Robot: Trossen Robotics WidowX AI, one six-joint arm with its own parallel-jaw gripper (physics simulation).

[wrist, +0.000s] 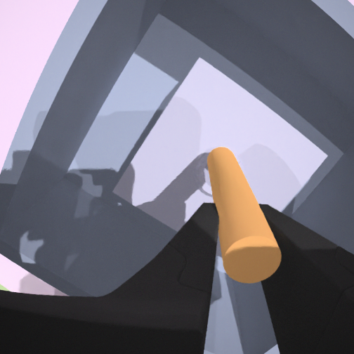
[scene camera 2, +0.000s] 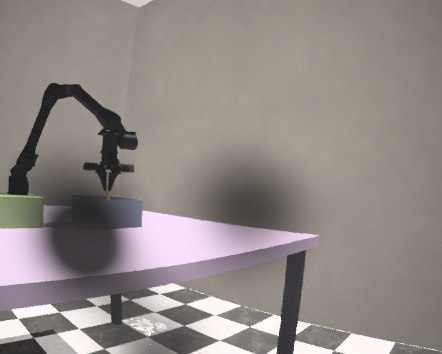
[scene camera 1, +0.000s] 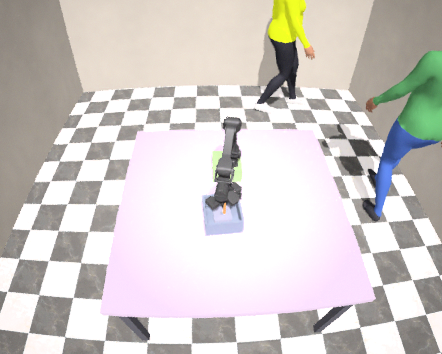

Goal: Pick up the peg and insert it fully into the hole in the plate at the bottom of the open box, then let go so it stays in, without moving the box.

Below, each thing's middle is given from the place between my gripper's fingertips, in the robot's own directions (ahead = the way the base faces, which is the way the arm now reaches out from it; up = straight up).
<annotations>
I see my gripper 1 cm above the orange peg (wrist: 250, 253). Also, from my hand: blue-grey box (scene camera 2: 93, 211): 7 cm below, 1 cm to the right, 1 cm behind; pale square plate (wrist: 168, 178): 9 cm below, 1 cm to the right, 1 cm behind.
</annotations>
